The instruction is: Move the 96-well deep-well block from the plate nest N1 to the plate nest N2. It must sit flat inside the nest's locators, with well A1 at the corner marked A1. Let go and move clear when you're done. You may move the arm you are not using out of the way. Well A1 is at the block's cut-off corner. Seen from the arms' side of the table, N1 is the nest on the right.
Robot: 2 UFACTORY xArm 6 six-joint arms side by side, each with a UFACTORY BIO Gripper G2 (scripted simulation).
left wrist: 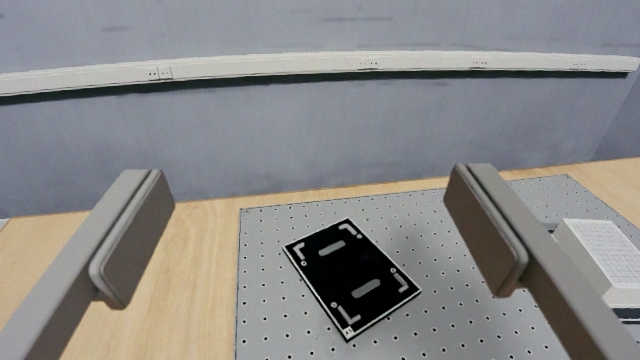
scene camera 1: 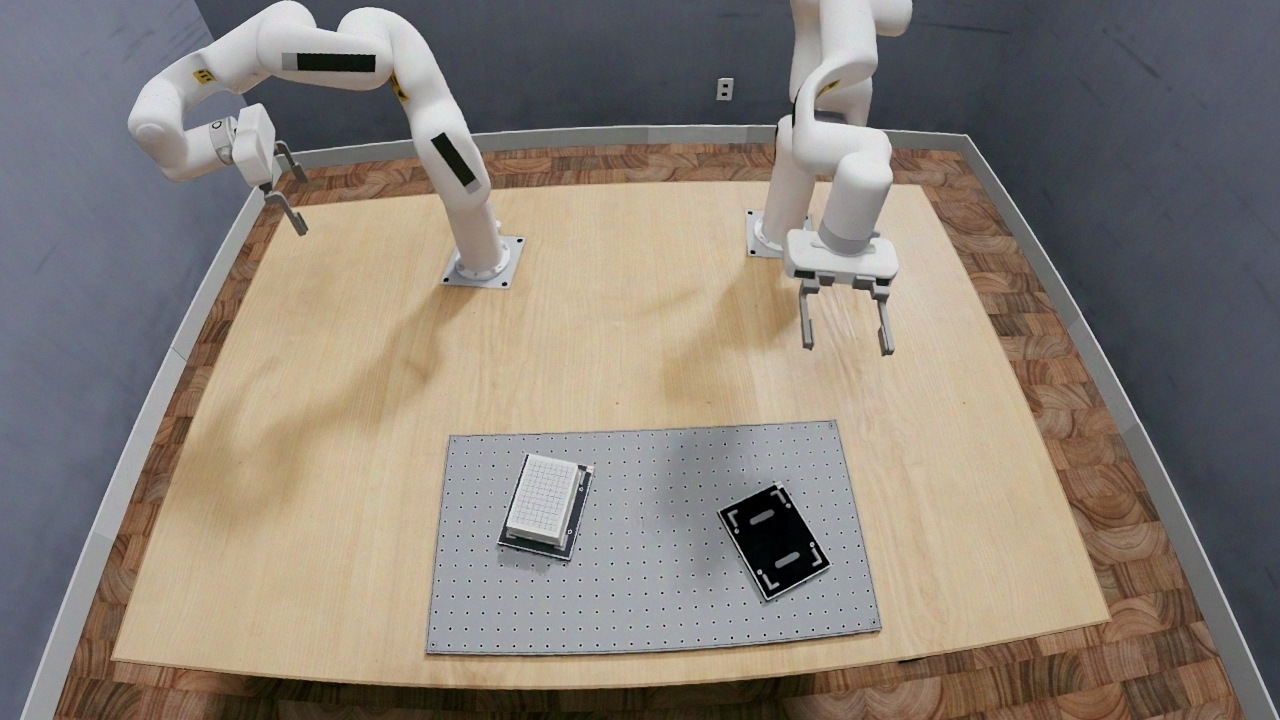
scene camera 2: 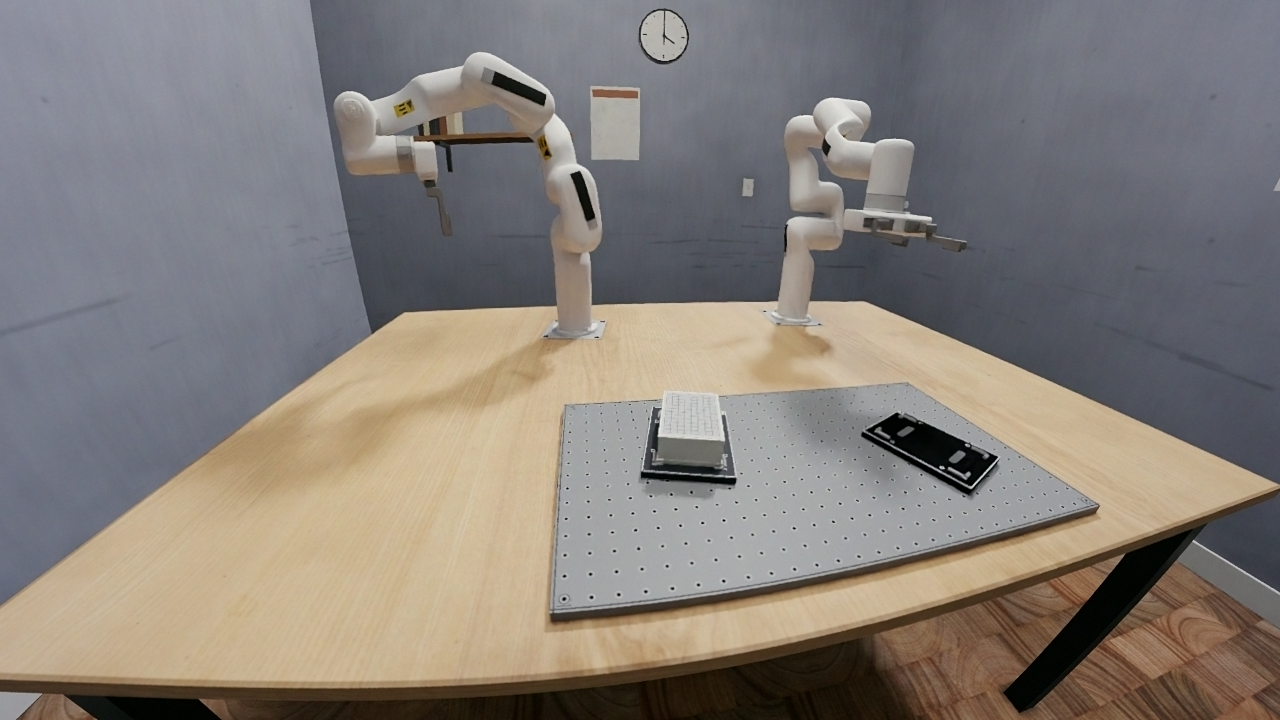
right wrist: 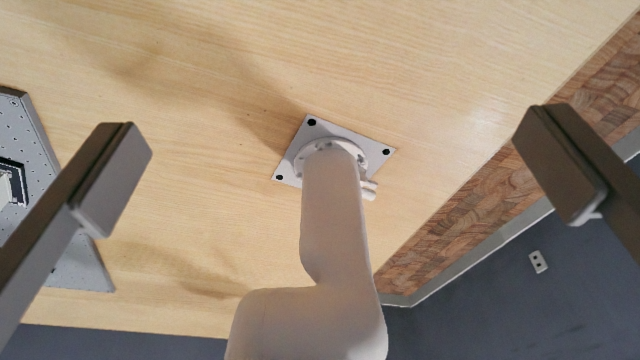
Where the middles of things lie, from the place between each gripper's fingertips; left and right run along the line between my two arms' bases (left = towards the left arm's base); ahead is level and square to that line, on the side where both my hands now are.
The white deep-well block [scene camera 1: 543,503] lies 450 mm to the right of my left hand, 250 mm below it and 80 mm ahead of it. The rest, counted from my left hand: black nest N2 [scene camera 1: 762,544]: 280 mm below, 180 mm ahead, 90 mm to the right; nest N1 [scene camera 2: 652,443]: 450 mm to the right, 280 mm below, 80 mm ahead.
The white deep-well block is 510 mm ahead of my right hand, 420 mm to the left of it and 250 mm below it. Round my right hand: black nest N2: 770 mm to the left, 620 mm ahead, 280 mm below; then nest N1: 510 mm ahead, 420 mm to the left, 280 mm below.
